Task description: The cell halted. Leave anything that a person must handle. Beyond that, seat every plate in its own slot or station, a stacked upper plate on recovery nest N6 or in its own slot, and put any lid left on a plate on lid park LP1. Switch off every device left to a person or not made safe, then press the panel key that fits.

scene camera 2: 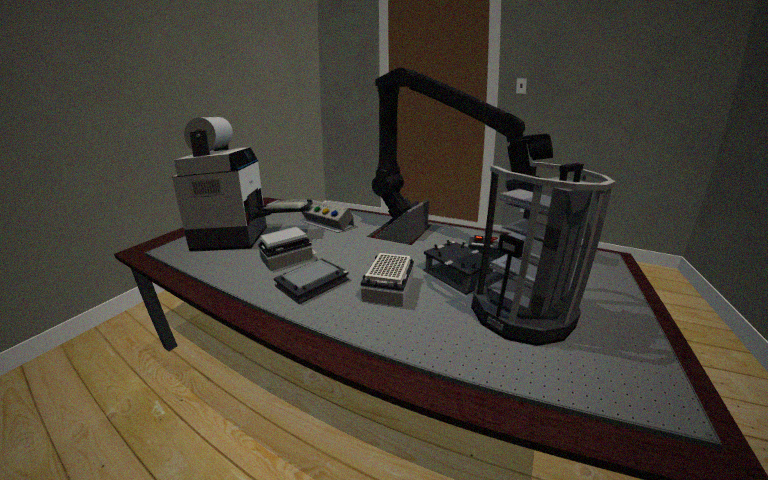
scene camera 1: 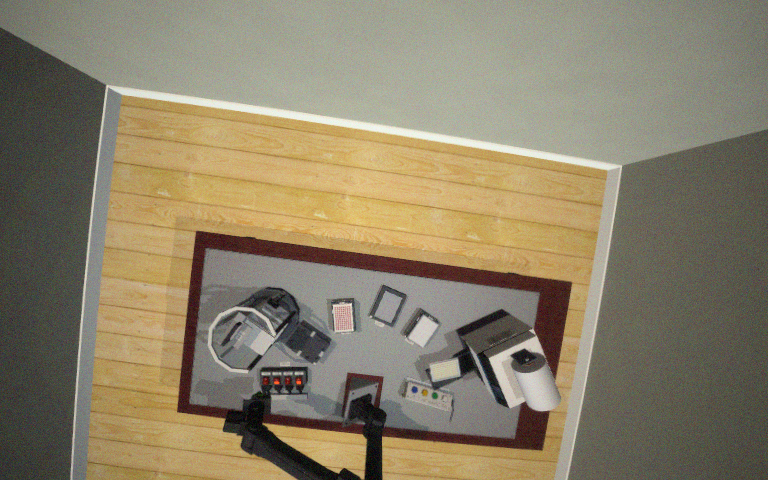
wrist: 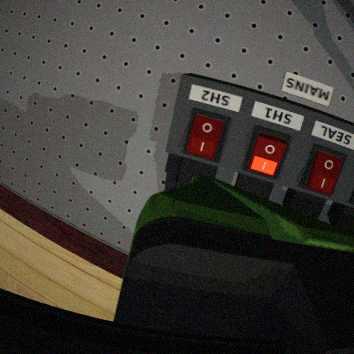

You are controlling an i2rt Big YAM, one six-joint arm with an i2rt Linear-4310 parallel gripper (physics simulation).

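Places are measured from the arm's base along level axes (x up, y left, z back), in centimetres.
Where they show: gripper, fingertip midpoint: (scene camera 1: 259,392) (wrist: 196,187); arm's base at its link origin: (scene camera 2: 404,214) (scene camera 1: 359,405).
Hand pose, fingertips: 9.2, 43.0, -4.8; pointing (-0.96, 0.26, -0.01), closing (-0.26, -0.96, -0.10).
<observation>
Things, the pixels of their top centre, and the offset from my fingertips, as dx, dy, dz. "spot": a spot on its surface instead.
- grey switch box at its top centre: (wrist: 283,203) (scene camera 2: 501,235) (scene camera 1: 282,388) -10.1, -6.9, +2.9
- SH2 rocker at its top centre: (wrist: 203,138) -10.1, +1.0, +0.9
- SH1 rocker at its top centre: (wrist: 267,157) -10.1, -3.9, +0.1
- SEAL rocker at its top centre: (wrist: 325,175) -10.1, -8.8, -0.8
- MAINS label at a spot on its surface: (wrist: 308,88) spot: -15.2, -5.4, -6.1
- red-dotted well plate at its top centre: (scene camera 2: 389,265) (scene camera 1: 343,318) -8.5, -29.0, -34.6
- white-topped plate at its top centre: (scene camera 2: 283,234) (scene camera 1: 423,331) -7.2, -65.3, -34.6
- pale plate at its top centre: (scene camera 2: 286,201) (scene camera 1: 445,371) -1.4, -76.9, -20.8
- plate hotel at its top centre: (scene camera 2: 551,160) (scene camera 1: 239,341) +19.2, +3.9, -29.2
- dark station at its top centre: (scene camera 2: 460,250) (scene camera 1: 306,346) -7.8, -15.2, -19.6
- open frame nest at a spot on its surface: (scene camera 2: 311,276) (scene camera 1: 385,303) spot: -12.1, -46.7, -43.4
- sealer at its top centre: (scene camera 2: 210,116) (scene camera 1: 542,391) +30.2, -99.1, -32.9
- key panel at its top centre: (scene camera 2: 325,204) (scene camera 1: 429,401) -7.0, -74.0, -3.1
My gripper (scene camera 1: 255,408) (wrist: 196,187) is shut and empty, and hangs just in front of the grey switch box (scene camera 1: 283,380) (wrist: 246,116) at the table's near edge. In the wrist view the SH2 rocker (wrist: 204,137) is dark. The SH1 rocker (wrist: 268,154) glows bright orange at its lower half. The SEAL rocker (wrist: 324,173) is dark red. A MAINS label (wrist: 308,88) lies behind the box. A red-dotted well plate (scene camera 1: 343,316) (scene camera 2: 388,267) sits on a nest. A white-topped plate (scene camera 1: 422,330) (scene camera 2: 283,238) sits on another. A pale plate (scene camera 1: 445,370) (scene camera 2: 286,205) lies on the sealer's tray.
A plate hotel (scene camera 1: 244,330) (scene camera 2: 544,248) stands left, with a dark station (scene camera 1: 308,341) (scene camera 2: 456,258) beside it. An open frame nest (scene camera 1: 388,306) (scene camera 2: 311,276) lies mid-table. The sealer (scene camera 1: 503,350) (scene camera 2: 216,198) stands right. The key panel (scene camera 1: 428,395) (scene camera 2: 325,212) sits near the arm base (scene camera 1: 362,392).
</observation>
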